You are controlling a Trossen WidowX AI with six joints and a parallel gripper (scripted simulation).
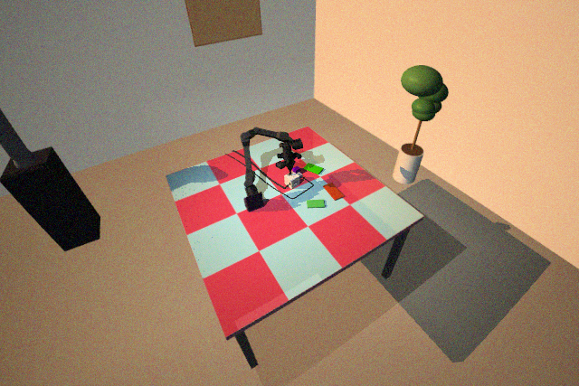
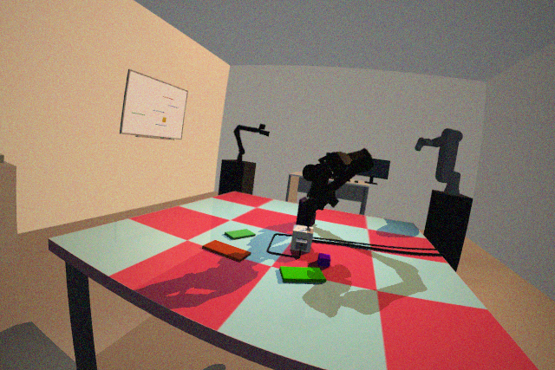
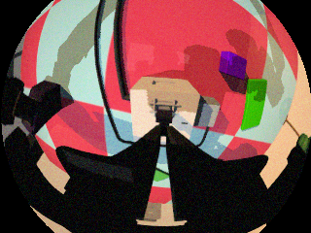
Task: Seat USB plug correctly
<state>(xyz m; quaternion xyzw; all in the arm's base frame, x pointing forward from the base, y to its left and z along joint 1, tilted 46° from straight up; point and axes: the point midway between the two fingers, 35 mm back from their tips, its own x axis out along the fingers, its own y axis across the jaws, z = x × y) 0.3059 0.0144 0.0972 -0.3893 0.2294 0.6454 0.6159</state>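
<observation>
Now: the dark USB plug 2 cm below my gripper tip. The rest, counted from my gripper tip: orange slab (21 cm ahead, 22 cm to the right, 11 cm below); then purple block (10 cm ahead, 9 cm to the left, 10 cm below); then green slab (22 cm ahead, 5 cm to the left, 11 cm below).
</observation>
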